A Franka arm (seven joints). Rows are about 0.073 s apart.
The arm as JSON. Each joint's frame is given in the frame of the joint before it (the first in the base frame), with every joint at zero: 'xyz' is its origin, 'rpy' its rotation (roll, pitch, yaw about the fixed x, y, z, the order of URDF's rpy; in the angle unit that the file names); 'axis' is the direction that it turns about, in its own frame. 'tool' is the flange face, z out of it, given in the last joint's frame.
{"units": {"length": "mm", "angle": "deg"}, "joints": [
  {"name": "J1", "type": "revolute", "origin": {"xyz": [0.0, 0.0, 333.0], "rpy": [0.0, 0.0, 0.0]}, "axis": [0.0, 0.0, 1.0]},
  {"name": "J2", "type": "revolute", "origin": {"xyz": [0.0, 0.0, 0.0], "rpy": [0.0, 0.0, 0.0]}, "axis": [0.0, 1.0, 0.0]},
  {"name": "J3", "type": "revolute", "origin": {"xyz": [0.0, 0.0, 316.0], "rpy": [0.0, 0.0, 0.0]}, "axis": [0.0, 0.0, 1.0]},
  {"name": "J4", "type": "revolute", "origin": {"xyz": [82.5, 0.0, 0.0], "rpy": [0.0, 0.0, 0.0]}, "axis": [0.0, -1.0, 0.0]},
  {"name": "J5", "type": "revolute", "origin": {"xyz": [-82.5, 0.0, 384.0], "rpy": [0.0, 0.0, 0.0]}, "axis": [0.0, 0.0, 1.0]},
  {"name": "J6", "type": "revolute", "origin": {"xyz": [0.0, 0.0, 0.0], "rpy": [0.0, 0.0, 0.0]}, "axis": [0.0, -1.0, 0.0]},
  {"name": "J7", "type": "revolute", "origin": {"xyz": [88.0, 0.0, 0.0], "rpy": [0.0, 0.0, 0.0]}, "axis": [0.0, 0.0, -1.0]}
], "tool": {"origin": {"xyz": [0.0, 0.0, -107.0], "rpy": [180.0, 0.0, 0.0]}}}
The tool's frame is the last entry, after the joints.
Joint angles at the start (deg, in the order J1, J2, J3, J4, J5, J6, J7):
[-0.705, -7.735, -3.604, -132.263, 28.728, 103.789, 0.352]
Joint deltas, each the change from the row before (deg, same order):
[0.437, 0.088, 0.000, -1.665, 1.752, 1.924, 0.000]
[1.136, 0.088, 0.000, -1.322, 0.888, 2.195, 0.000]
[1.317, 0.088, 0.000, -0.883, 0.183, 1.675, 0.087]
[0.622, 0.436, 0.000, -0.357, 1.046, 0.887, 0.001]
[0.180, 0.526, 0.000, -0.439, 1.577, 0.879, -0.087]
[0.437, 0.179, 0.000, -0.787, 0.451, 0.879, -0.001]
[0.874, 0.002, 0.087, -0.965, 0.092, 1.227, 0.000]
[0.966, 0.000, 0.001, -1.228, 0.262, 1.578, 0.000]
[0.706, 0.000, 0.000, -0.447, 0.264, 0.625, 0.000]
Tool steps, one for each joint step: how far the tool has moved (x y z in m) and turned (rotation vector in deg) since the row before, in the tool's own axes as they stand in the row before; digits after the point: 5 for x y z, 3 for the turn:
[0.00039, 0.00188, 0.01159, 1.304, 0.215, 0.923]
[-0.00005, -0.00239, 0.01139, 0.208, 0.512, 0.014]
[-0.00091, -0.00433, 0.00972, -0.481, 0.303, -0.465]
[0.00105, -0.00226, 0.00652, 0.586, -0.039, 0.247]
[0.00199, 0.00074, 0.00586, 1.188, 0.002, 0.834]
[-0.00053, 0.00129, 0.00712, 0.041, -0.102, 0.319]
[-0.00215, -0.00105, 0.00887, -0.501, 0.027, -0.243]
[-0.00234, 0.00014, 0.01005, -0.413, 0.163, -0.049]
[-0.00169, -0.00220, 0.00502, -0.136, -0.037, -0.238]

